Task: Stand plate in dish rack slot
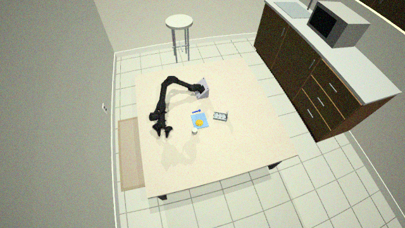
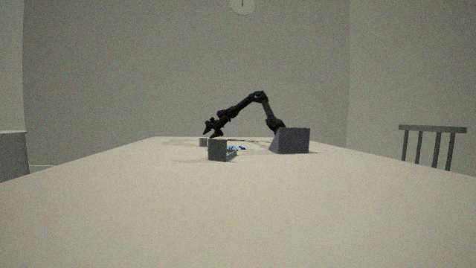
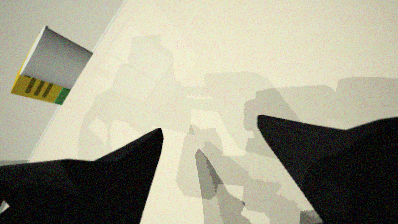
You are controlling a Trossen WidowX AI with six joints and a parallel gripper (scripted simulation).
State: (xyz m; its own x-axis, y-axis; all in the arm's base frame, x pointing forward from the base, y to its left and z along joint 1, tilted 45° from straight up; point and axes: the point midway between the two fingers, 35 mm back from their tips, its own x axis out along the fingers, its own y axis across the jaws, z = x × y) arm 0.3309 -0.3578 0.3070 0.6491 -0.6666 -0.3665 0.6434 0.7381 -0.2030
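The white cup lies 27 cm to the left of my gripper tip and 3 cm ahead of it. Round my gripper tip: blue mat: 35 cm to the left, 7 cm behind, 2 cm below; blue spoon: 37 cm to the left, 17 cm behind, 2 cm below; yellow plate: 34 cm to the left, 4 cm behind, 1 cm below.
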